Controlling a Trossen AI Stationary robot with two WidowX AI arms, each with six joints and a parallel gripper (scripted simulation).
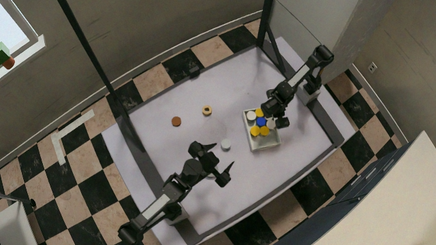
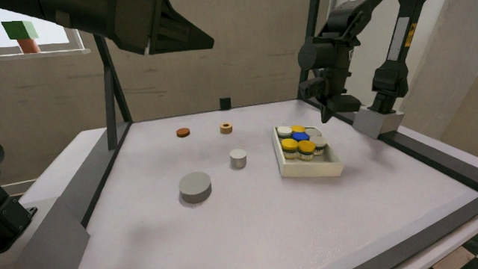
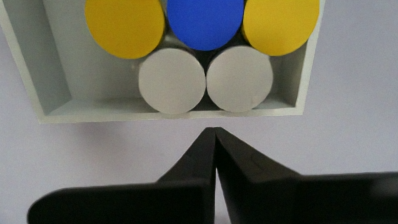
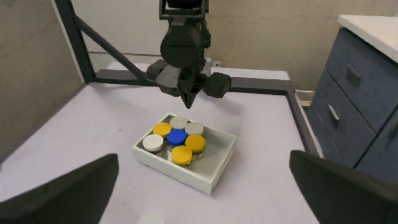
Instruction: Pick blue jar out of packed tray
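My left hand is 10 cm above the blue jar, 5 cm to the left of it and 3 cm past it. Also, from my left hand: wide grey disc 39 cm to the right, 11 cm below, 2 cm behind; then tan ring 26 cm behind, 20 cm to the right, 11 cm below; then brown disc 35 cm to the right, 32 cm behind, 12 cm below.
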